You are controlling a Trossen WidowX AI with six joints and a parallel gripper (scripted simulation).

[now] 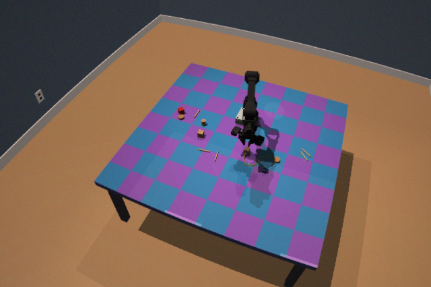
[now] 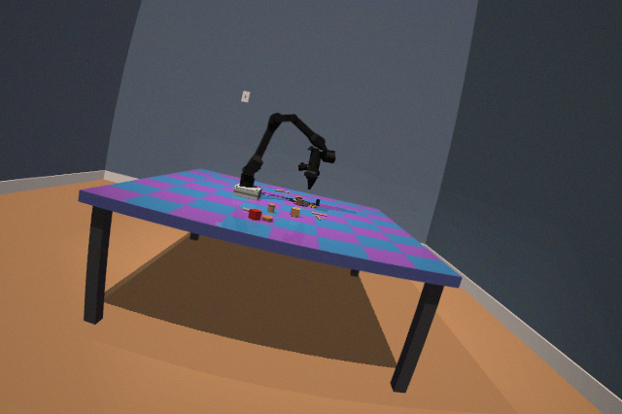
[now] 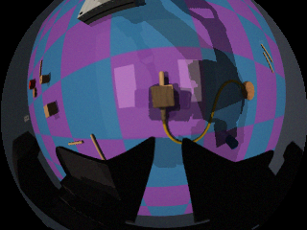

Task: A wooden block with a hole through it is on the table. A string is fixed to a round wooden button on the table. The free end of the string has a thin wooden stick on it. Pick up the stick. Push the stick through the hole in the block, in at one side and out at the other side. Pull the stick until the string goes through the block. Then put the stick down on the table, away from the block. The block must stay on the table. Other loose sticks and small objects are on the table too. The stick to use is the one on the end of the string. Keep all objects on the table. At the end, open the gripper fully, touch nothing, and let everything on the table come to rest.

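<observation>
Right now my gripper tip is 2 cm past the thin wooden stick and 8 cm above it. The rest, counted from my gripper tip: wooden cylinder: 19 cm behind, 32 cm to the right, 8 cm below; then blue object: 9 cm ahead, 13 cm to the left, 8 cm below; then round wooden button: 2 cm behind, 19 cm to the left, 9 cm below.
</observation>
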